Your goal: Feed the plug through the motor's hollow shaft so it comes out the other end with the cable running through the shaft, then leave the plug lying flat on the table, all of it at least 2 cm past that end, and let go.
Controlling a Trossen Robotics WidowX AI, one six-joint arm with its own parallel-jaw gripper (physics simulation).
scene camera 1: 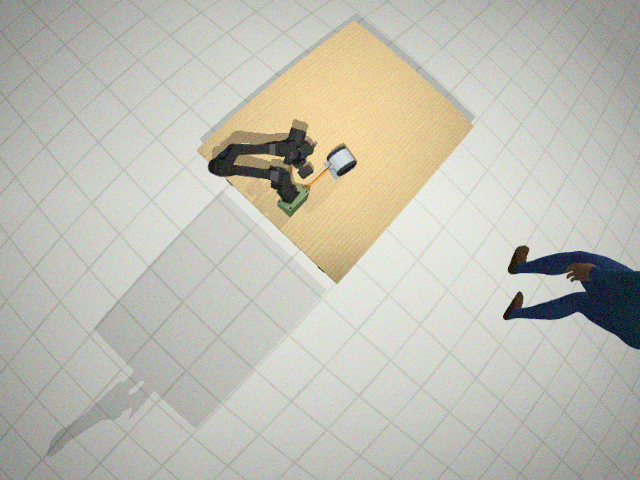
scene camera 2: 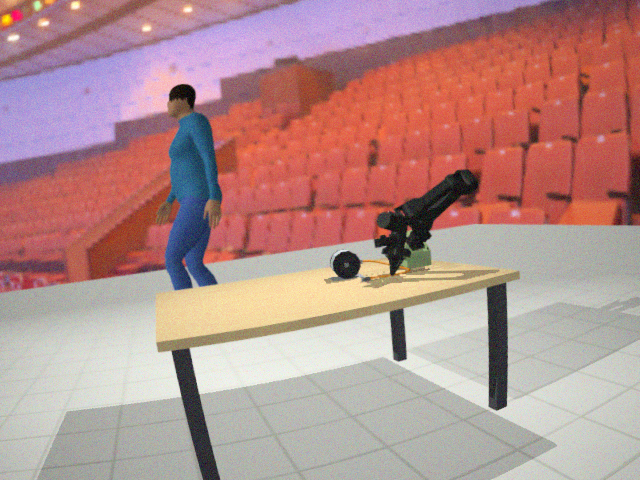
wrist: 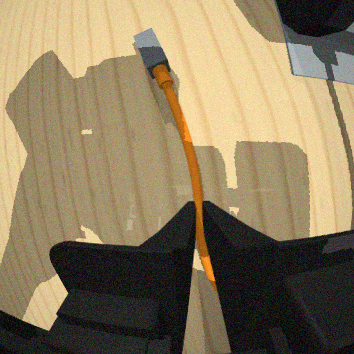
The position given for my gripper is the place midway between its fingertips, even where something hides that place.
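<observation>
My gripper (scene camera 2: 391, 275) is in the picture here, and you'd find my gripper in the wrist view too (wrist: 197, 207). There's also a grey plug (wrist: 147, 43) that I can see.
</observation>
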